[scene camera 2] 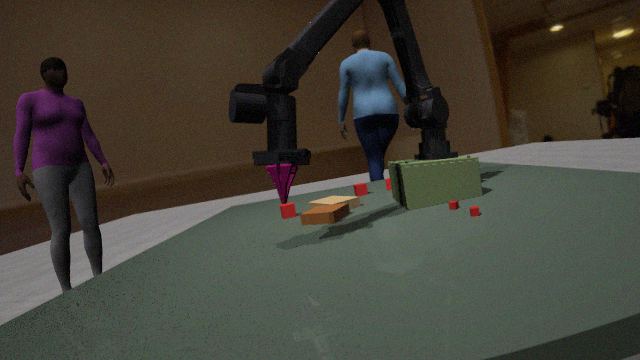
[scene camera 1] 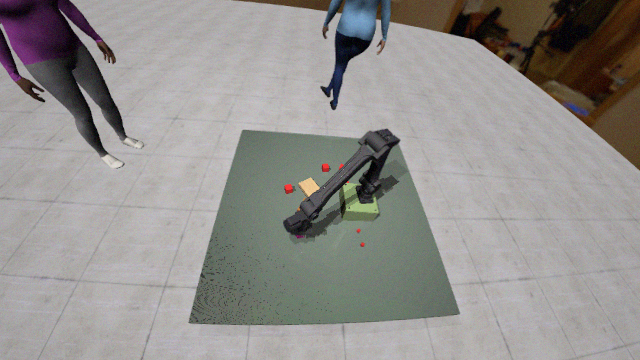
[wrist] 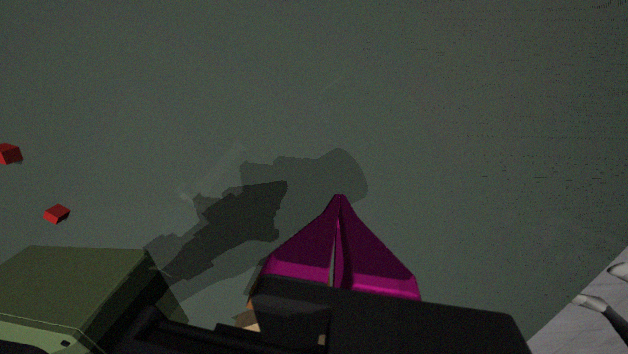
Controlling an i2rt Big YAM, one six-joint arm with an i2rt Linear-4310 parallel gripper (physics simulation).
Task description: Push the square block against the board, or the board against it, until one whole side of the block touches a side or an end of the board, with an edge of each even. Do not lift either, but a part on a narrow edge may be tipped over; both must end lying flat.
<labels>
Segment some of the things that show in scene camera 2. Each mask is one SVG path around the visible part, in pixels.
The gripper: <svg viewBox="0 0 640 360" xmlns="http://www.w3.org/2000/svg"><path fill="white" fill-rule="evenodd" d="M270 121L267 123L267 151L253 151L252 159L254 159L255 166L266 165L277 188L281 203L286 204L291 184L298 170L297 165L310 165L311 151L297 149L296 123L282 121L282 126L276 126L276 121Z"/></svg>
An orange square block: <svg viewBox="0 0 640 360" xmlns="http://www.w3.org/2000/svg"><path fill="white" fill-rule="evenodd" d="M349 205L344 203L314 207L300 214L302 225L336 223L350 214Z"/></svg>
</labels>
